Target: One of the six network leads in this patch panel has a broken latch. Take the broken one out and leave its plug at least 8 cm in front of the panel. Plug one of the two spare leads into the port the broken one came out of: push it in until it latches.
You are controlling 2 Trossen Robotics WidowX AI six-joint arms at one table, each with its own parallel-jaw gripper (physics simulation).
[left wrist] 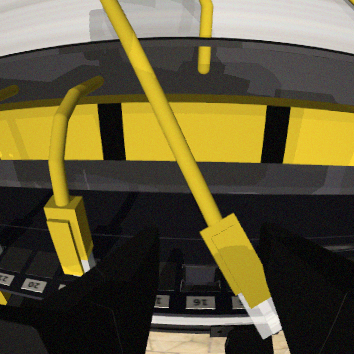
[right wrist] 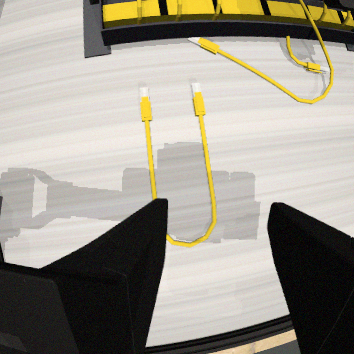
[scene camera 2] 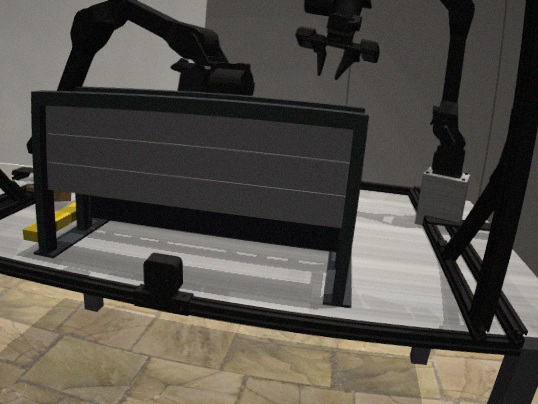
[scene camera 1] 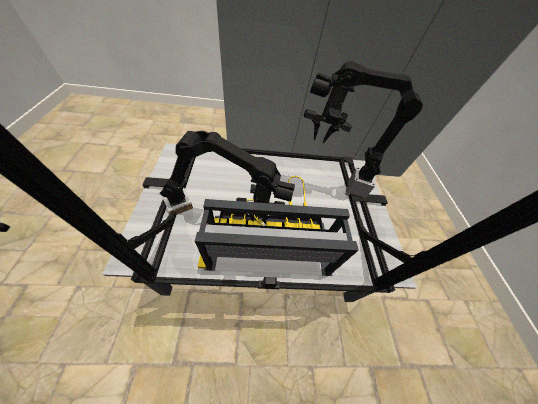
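Pixels of known places: left gripper, fingertip midpoint: (left wrist: 209,236) (scene camera 1: 257,221); right gripper, fingertip midpoint: (right wrist: 219,212) (scene camera 2: 327,77) (scene camera 1: 318,141); left arm's base, link origin: (scene camera 1: 176,198); right arm's base, link origin: (scene camera 2: 447,173) (scene camera 1: 365,176).
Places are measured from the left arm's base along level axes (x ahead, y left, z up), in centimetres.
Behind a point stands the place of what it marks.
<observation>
The dark patch panel (scene camera 1: 277,206) @(x 27.3, y -36.0, z 21.8 cm) (scene camera 2: 200,150) @(x 23.2, y -48.2, z 14.9 cm) (right wrist: 150,34) stands mid-table. My left gripper (left wrist: 209,236) @(x 24.6, y -29.7, z 5.0 cm) is open; behind the panel frame it is mostly hidden in scene camera 1. A yellow plug (left wrist: 237,260) @(x 25.3, y -30.4, z 5.9 cm) with a clear tip lies tilted between its fingers, not clamped, in front of empty port 16 (left wrist: 200,277) @(x 22.7, y -32.4, z 3.9 cm). Another lead's plug (left wrist: 67,237) @(x 20.0, y -27.1, z 5.1 cm) stands at the panel near label 20. My right gripper (scene camera 1: 320,140) @(x 58.7, y -18.5, z 25.6 cm) (scene camera 2: 329,76) @(x 58.7, y -18.5, z 25.6 cm) (right wrist: 219,212) @(x 58.7, y -18.5, z 25.6 cm) is open and empty, high above the table. Below it lies a U-shaped spare lead (scene camera 1: 304,192) @(x 57.7, y -22.0, z -3.8 cm) (right wrist: 214,200) @(x 54.0, y -12.8, z -3.8 cm). A loose plug (right wrist: 313,67) @(x 26.9, y -17.6, z -3.0 cm) lies before the panel.
Another plug (right wrist: 207,46) @(x 39.9, y -30.3, z -3.1 cm) lies near the panel's front edge; its cable loops up toward the panel. A yellow segmented bar (left wrist: 195,132) @(x 25.1, y -27.9, z -0.3 cm) runs along the panel in front of the ports. A yellow block (scene camera 2: 50,222) lies by the panel's left leg. Frame rails border the table.
</observation>
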